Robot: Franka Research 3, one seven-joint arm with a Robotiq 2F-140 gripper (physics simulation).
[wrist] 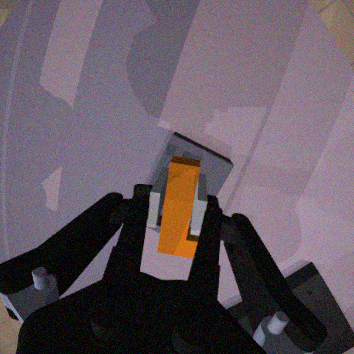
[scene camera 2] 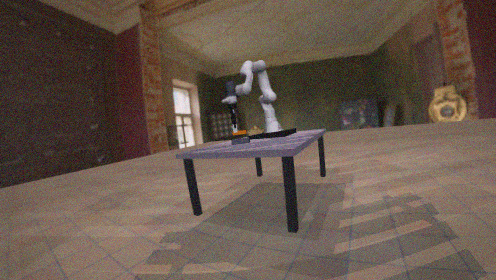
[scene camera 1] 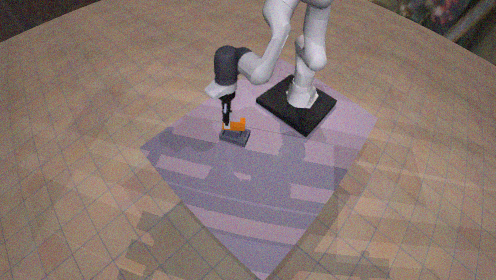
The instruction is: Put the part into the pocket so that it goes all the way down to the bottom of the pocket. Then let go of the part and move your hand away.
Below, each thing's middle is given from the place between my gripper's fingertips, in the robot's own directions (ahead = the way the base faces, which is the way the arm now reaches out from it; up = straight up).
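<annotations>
My hand is 2 cm to the right of the orange L-shaped part [wrist: 174,237] and 3 cm past the part.
</annotations>
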